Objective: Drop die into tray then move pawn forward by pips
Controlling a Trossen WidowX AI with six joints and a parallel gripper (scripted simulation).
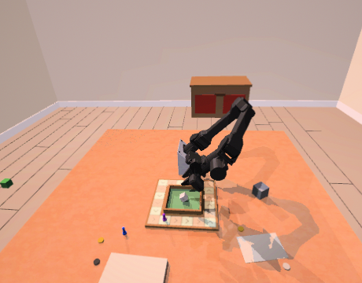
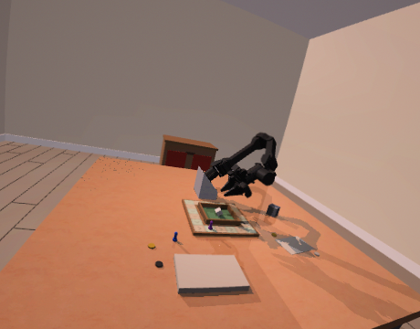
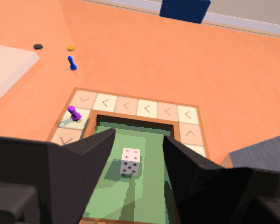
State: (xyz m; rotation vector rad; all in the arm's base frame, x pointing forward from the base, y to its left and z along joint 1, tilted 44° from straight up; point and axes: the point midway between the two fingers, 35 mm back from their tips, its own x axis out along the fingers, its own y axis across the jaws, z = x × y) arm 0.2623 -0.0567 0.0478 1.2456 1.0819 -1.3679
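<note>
Right now my gripper tip is 11 cm short of the purple pawn, 9 cm above it and 8 cm to the left of it. Round my gripper tip: green dice tray 11 cm below; blue pawn 23 cm to the right, 15 cm ahead, 11 cm below; white die 9 cm below.
</note>
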